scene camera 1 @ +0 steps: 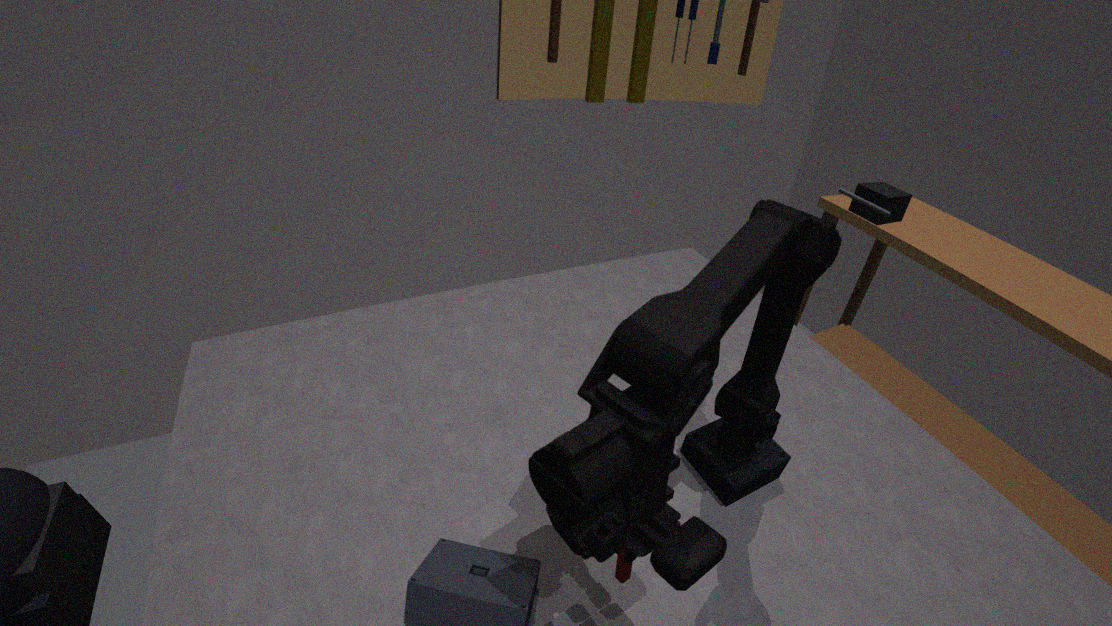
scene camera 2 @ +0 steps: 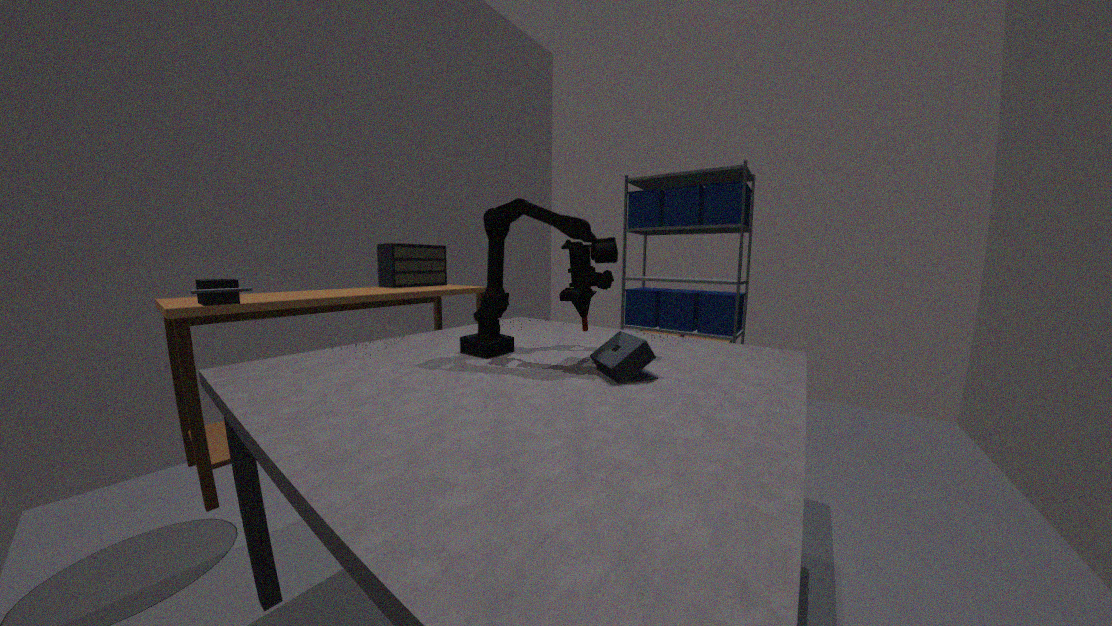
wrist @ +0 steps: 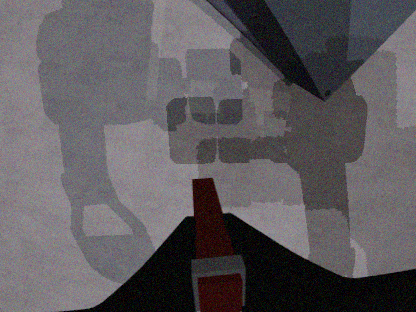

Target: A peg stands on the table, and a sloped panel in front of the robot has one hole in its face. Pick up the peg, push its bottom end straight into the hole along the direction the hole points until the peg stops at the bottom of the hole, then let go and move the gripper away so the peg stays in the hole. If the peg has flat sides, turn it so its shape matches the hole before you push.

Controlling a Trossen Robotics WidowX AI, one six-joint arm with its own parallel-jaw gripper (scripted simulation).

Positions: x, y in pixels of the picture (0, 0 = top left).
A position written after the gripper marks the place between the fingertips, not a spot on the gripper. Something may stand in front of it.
The gripper [scene camera 1: 625, 556] holds a red square peg.
